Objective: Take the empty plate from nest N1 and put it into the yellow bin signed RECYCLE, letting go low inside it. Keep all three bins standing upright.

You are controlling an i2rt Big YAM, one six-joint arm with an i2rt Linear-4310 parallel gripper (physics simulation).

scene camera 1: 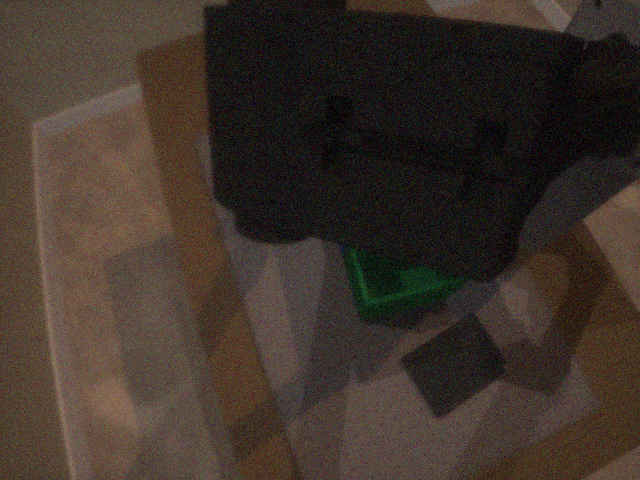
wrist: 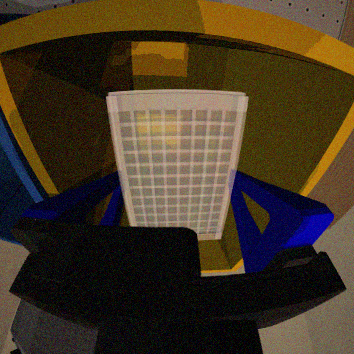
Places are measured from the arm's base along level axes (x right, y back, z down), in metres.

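Pixels of known places: gripper, between the fingertips: (wrist: 176, 175).
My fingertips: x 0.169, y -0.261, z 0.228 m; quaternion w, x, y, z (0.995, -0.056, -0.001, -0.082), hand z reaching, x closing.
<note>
For each thing: its top centre in the pictures, then the offset to it from my fingertips. "pt": a spot on its surface instead.
- clear plate, centre of its top: (wrist: 176, 203) dx +0.000, dy -0.001, dz -0.029 m
- yellow bin, centre of its top: (wrist: 174, 226) dx -0.002, dy -0.008, dz -0.051 m
- blue bin, a spot on its surface: (wrist: 17, 182) pt dx -0.195, dy +0.065, dz +0.020 m
- green open container, centre of its top: (scene camera 1: 411, 249) dx -0.270, dy -0.008, dz -0.050 m
- dark square, a spot on its surface: (scene camera 1: 452, 364) pt dx -0.446, dy +0.052, dz +0.119 m
A clear plate (wrist: 177, 170) with a grid of square wells is held between the two blue fingers of my gripper (wrist: 176, 175), which is shut on its long sides. In the wrist view the plate lies over the open mouth of the yellow bin (wrist: 250, 25), with the bin's rim around it; how deep it is cannot be told. The bin's sign does not show. In the scene view the dark arm hides the plate, the fingers and the yellow bin. I cannot make out nest N1.
A blue bin (wrist: 17, 182) stands close beside the yellow bin, at the left edge of the wrist view. In the scene view a green open container (scene camera 1: 398, 304) shows partly below the dark arm (scene camera 1: 361, 155), and a dark square (scene camera 1: 452, 364) lies near it.
</note>
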